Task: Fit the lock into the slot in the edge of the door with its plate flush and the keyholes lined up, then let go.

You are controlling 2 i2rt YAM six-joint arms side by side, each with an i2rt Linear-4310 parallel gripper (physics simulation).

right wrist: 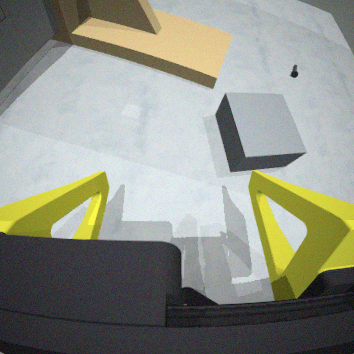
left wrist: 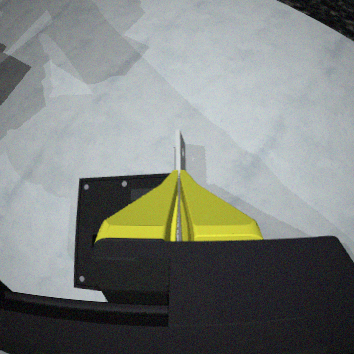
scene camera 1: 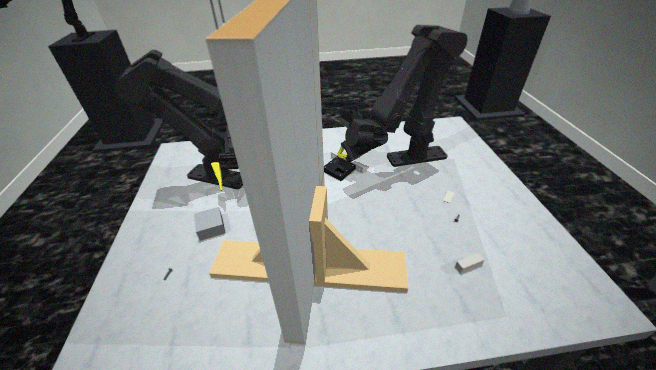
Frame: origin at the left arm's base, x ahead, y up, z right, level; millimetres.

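Seen in the pictures: left gripper, fingertip midpoint: (left wrist: 178, 177) (scene camera 1: 338, 155); right gripper, fingertip midpoint: (right wrist: 178, 178) (scene camera 1: 239, 189); left arm's base at its link origin: (scene camera 1: 416, 157).
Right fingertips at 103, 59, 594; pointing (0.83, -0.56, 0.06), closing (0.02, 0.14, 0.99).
Observation:
Pixels of each thing's middle, then the offset from my right fingertips to it, as dx, dy, dz.
- lock at the middle of its body: (left wrist: 129, 231) (scene camera 1: 339, 167) -93, -48, -315
- grey block at the middle of its body: (right wrist: 257, 130) (scene camera 1: 209, 223) +74, -41, +88
- cream chip at the middle of its body: (scene camera 1: 448, 196) +109, -58, -602
- cream block at the middle of its body: (scene camera 1: 469, 263) +343, -48, -531
The lock (scene camera 1: 340, 169) (left wrist: 100, 200), a flat black case with a thin metal plate standing upright along one side, is at the table's back, right of the door in the scene view. My left gripper (scene camera 1: 342, 152) (left wrist: 178, 177) is shut on the lock's thin plate, which shows between its fingertips and beyond them. Whether the case touches the table I cannot tell. The tall grey door (scene camera 1: 280, 150) (right wrist: 20, 60) stands upright; its slot does not show. My right gripper (scene camera 1: 221, 188) (right wrist: 178, 178) is open and empty above the table, on the door's left side in the scene view.
A wooden stand (scene camera 1: 385, 272) (right wrist: 165, 50) holds the door's foot on both sides. A grey block (scene camera 1: 209, 223) (right wrist: 265, 125) and a screw (scene camera 1: 168, 273) (right wrist: 294, 72) lie left of the door. A cream chip (scene camera 1: 449, 196), another screw (scene camera 1: 457, 218) and a cream block (scene camera 1: 470, 263) lie right.

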